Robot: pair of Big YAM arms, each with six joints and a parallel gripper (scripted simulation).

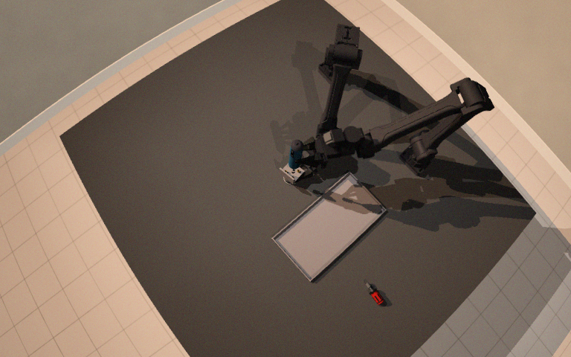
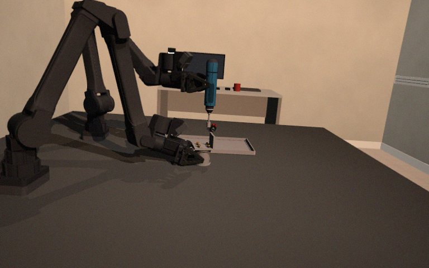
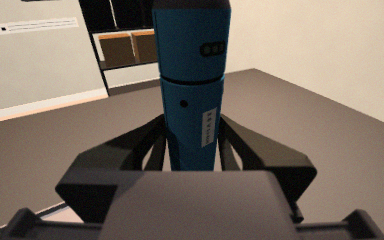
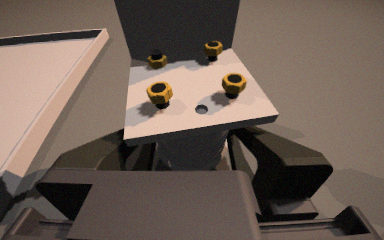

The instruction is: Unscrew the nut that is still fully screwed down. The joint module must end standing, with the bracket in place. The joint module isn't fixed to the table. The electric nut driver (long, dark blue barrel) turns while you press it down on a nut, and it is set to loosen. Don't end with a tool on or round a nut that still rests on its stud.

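My right gripper is now 10 mm below the joint module. The rest, counted from my right hand: nut: 20 mm ahead, 20 mm to the left, 50 mm above; then grey bracket: 50 mm above; then tip: 20 mm ahead, 20 mm to the left, 130 mm above.
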